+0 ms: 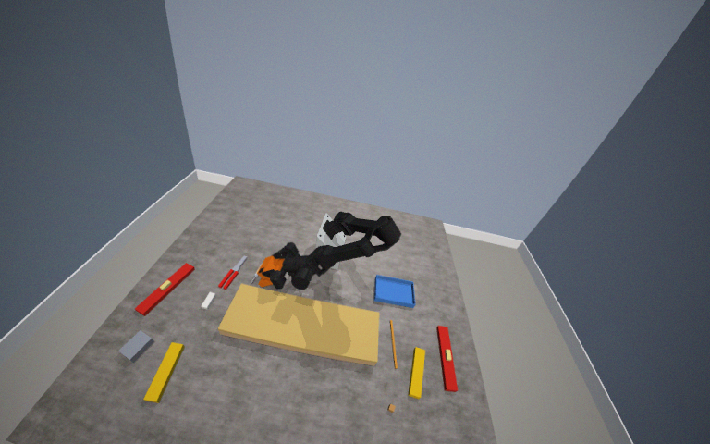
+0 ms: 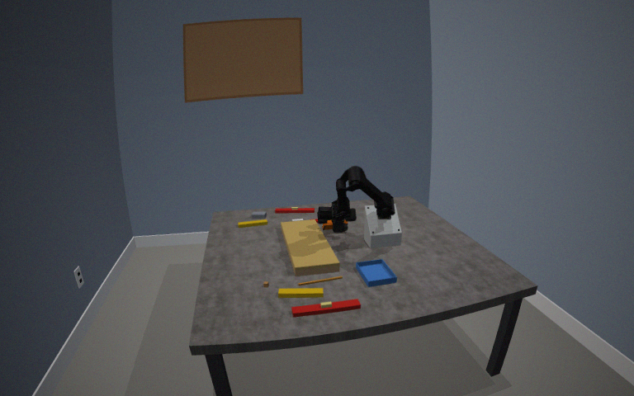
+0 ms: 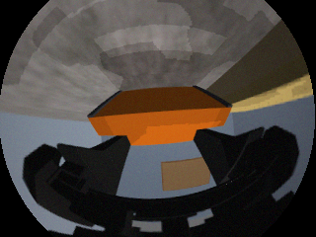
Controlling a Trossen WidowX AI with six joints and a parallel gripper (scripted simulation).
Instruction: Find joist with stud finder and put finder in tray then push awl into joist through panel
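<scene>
Now: gripper tip 1 cm short of the orange stud finder and 1 cm above it. Also, from my gripper tip: wooden-handled tool (6 cm below, 4 cm to the right, 1 cm ahead); grey block (40 cm ahead, 24 cm to the right, 5 cm below); white piece (18 cm ahead, 14 cm to the right, 6 cm below).
</scene>
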